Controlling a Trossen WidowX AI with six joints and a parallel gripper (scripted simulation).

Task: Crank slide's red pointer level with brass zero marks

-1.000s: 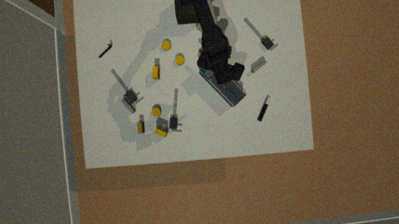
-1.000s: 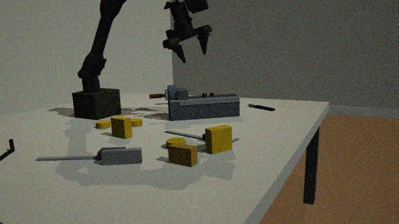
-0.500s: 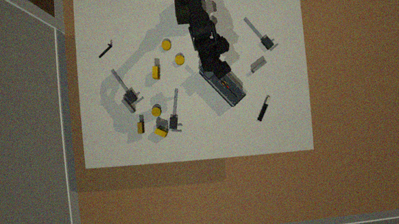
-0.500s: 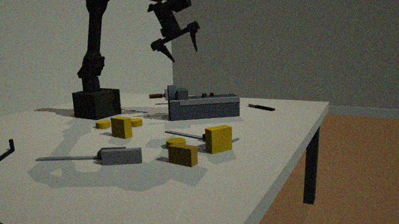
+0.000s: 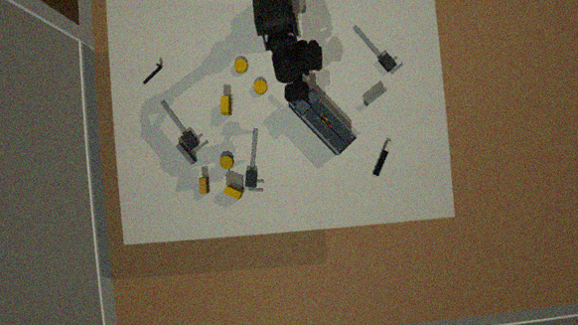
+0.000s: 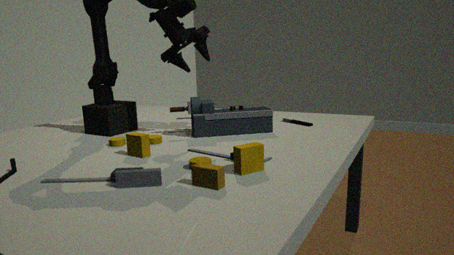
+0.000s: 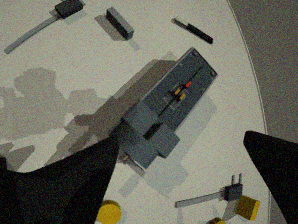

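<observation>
Right now the brown crank handle is 140 mm below my gripper tip, 80 mm behind it and 20 mm to the right of it. Round my gripper tip: slide 140 mm below, 120 mm ahead, 60 mm to the left; black l-shaped key 520 mm to the right, 260 mm behind, 210 mm below; black bar 270 mm ahead, 250 mm to the left, 220 mm below.
</observation>
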